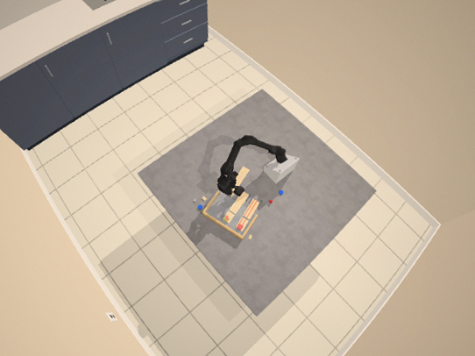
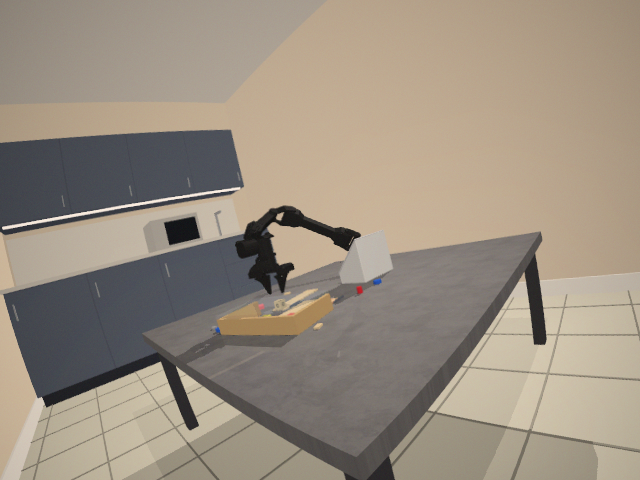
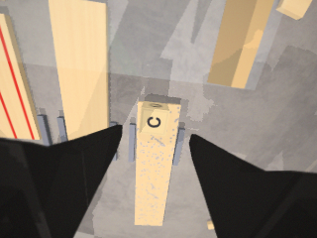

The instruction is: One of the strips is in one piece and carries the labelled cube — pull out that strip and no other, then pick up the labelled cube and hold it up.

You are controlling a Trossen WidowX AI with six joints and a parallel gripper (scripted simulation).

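Right now the labelled cube is 4 cm below my gripper tip. Also, from my gripper tip: plain strip: 9 cm to the left, 6 cm below, 2 cm behind; dotted strip: 10 cm behind, 6 cm below, 5 cm to the right; tan block: 23 cm to the right, 15 cm behind, 6 cm below.
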